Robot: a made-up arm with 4 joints. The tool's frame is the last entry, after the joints. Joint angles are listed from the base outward. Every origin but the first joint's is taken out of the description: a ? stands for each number. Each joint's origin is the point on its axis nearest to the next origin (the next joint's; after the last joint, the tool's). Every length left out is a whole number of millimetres.
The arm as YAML. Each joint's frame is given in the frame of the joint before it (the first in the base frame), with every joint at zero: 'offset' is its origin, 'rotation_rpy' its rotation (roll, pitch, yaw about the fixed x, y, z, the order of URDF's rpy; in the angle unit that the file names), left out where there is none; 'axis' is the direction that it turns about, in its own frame. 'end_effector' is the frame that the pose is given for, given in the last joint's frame.
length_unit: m
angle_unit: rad
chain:
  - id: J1
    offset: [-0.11, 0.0, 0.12]
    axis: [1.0, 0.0, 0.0]
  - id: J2
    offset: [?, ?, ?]
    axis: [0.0, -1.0, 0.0]
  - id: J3
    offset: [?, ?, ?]
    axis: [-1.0, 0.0, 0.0]
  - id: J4
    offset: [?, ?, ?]
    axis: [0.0, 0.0, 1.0]
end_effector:
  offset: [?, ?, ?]
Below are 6 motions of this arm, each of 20 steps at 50 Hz.
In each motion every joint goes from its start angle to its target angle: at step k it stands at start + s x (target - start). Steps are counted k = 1, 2, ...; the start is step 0. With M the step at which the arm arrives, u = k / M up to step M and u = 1 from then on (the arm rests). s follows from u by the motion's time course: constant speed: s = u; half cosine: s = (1 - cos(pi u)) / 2; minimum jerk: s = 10 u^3 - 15 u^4 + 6 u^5.
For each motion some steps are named. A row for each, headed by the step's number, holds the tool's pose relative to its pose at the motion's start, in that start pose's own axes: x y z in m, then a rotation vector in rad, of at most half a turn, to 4 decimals.
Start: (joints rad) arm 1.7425 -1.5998 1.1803 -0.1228
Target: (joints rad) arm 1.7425 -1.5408 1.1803 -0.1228
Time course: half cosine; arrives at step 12
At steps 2, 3, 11, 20:
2: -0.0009 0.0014 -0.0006 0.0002 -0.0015 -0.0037
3: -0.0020 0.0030 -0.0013 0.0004 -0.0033 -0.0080
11: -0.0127 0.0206 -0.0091 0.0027 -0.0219 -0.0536
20: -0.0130 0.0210 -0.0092 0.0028 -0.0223 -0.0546

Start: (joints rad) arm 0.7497 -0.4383 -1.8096 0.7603
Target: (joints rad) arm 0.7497 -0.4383 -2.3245 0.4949
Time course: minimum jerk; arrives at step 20
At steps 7, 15, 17, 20:
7: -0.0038 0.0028 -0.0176 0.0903 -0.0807 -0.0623
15: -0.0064 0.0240 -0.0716 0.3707 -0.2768 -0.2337
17: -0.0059 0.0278 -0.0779 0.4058 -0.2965 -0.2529
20: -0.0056 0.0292 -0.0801 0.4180 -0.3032 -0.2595

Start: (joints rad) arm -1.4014 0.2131 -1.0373 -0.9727
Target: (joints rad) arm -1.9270 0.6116 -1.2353 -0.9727
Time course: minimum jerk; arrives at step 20
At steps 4, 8, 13, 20:
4: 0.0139 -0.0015 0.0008 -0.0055 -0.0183 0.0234
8: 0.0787 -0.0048 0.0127 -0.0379 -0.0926 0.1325
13: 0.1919 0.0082 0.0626 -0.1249 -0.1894 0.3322
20: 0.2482 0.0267 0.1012 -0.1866 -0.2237 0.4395

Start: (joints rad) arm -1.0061 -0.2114 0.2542 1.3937
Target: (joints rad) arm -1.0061 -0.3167 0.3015 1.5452
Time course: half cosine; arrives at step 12
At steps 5, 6, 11, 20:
5: 0.0048 0.0068 0.0110 0.0347 0.0229 0.0663
6: 0.0064 0.0092 0.0149 0.0470 0.0305 0.0896
11: 0.0120 0.0185 0.0294 0.0944 0.0565 0.1771
20: 0.0122 0.0188 0.0299 0.0961 0.0573 0.1802

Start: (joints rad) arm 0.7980 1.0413 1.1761 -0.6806
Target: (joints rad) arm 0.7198 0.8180 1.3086 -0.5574
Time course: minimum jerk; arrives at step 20
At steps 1, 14, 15, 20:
1: 0.0002 -0.0001 0.0001 -0.0002 -0.0001 0.0004
14: 0.1238 -0.0301 0.0542 -0.1276 -0.0780 0.2970
15: 0.1325 -0.0310 0.0583 -0.1370 -0.0838 0.3181
20: 0.1475 -0.0320 0.0657 -0.1534 -0.0938 0.3547

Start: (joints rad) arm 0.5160 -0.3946 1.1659 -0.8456
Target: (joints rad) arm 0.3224 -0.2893 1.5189 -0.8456
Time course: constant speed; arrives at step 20
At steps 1, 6, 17, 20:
1: -0.0021 -0.0005 0.0076 -0.0187 -0.0190 -0.0063
6: -0.0141 -0.0006 0.0457 -0.1130 -0.1135 -0.0371
17: -0.0505 0.0121 0.1269 -0.3256 -0.3186 -0.1014
20: -0.0625 0.0188 0.1478 -0.3847 -0.3739 -0.1182

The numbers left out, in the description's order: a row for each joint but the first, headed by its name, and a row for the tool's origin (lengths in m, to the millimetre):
J2: 0.0 -0.05 0.053
J3: -0.461 0.0 -0.014
J4: 0.0 -0.07 -0.074
tool: 0.077 -0.169 0.0

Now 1 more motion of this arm.
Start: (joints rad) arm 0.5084 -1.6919 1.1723 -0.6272
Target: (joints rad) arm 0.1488 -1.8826 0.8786 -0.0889
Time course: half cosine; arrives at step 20
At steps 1, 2, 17, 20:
1: 0.0003 0.0002 0.0008 0.0002 0.0032 0.0035
2: 0.0012 0.0008 0.0032 0.0010 0.0128 0.0140
17: 0.0278 0.0631 0.0962 0.1858 0.4838 0.4806
20: 0.0281 0.0685 0.1008 0.2056 0.5095 0.5036

